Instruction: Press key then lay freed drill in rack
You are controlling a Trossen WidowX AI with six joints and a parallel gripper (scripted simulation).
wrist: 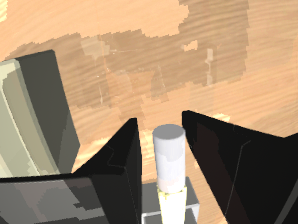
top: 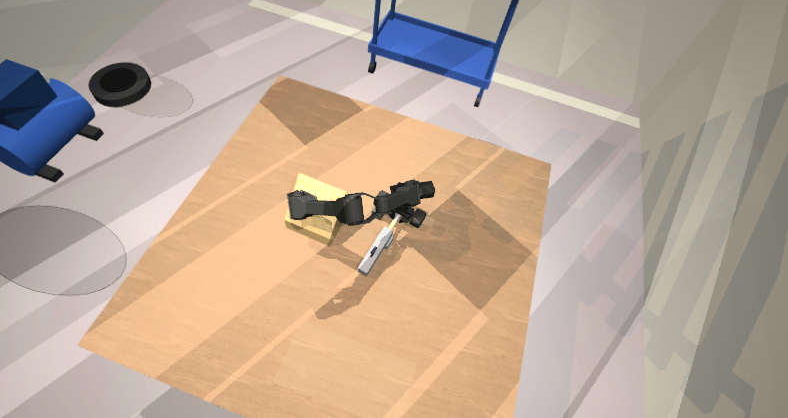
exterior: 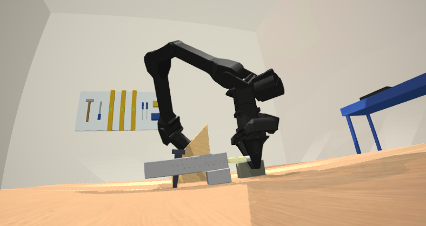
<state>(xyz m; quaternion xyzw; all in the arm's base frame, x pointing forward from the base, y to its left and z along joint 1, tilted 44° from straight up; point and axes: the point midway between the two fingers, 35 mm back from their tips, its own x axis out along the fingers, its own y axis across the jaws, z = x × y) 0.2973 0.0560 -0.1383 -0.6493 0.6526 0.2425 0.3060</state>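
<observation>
Now: gripper tip 7 cm past the olive-green block and 2 cm to the right of it. The rest, counted from my gripper tip: dark blue key (2 cm behind, 18 cm to the right, 3 cm above).
</observation>
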